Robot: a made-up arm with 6 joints.
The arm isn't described. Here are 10 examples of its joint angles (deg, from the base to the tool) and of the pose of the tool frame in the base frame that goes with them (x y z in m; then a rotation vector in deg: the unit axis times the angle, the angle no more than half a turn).
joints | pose
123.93 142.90 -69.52 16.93 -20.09 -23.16 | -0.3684 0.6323 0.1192 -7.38 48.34 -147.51
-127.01 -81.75 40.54 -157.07 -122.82 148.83 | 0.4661 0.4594 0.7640 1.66 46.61 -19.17
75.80 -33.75 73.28 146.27 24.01 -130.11 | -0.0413 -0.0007 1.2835 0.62 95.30 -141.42
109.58 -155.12 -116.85 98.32 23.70 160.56 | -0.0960 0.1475 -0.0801 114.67 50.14 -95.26
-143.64 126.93 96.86 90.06 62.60 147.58 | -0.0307 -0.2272 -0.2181 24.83 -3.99 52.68
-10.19 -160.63 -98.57 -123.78 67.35 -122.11 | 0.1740 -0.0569 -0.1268 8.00 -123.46 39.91
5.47 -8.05 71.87 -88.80 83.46 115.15 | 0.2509 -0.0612 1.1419 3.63 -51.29 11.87
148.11 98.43 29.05 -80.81 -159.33 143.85 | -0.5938 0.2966 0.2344 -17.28 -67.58 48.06
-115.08 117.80 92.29 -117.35 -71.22 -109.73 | 0.0906 -0.3278 -0.0927 -67.77 63.62 80.48
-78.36 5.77 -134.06 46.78 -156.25 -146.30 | 0.0354 0.0347 0.9271 -11.02 -171.86 30.79
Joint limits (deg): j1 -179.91..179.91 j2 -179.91..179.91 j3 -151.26..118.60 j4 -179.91..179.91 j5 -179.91..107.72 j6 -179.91..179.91
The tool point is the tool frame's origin. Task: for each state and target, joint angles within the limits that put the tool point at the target. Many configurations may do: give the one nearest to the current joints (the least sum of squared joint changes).
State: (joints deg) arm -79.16 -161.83 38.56 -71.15 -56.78 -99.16
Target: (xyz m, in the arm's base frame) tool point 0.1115 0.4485 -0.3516
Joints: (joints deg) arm -72.42 -169.29 48.83 -76.46 -69.77 -100.34
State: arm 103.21 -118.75 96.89 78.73 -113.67 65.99
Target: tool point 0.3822 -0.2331 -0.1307
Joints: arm 129.48 -163.25 82.97 72.14 -115.42 66.80
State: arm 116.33 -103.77 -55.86 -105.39 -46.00 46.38
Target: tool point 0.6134 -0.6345 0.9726
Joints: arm 139.59 -55.18 -13.06 -115.04 -26.87 48.96
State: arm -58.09 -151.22 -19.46 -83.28 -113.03 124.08
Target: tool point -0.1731 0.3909 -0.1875
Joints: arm -39.62 -142.14 -33.08 -73.73 -136.87 126.35
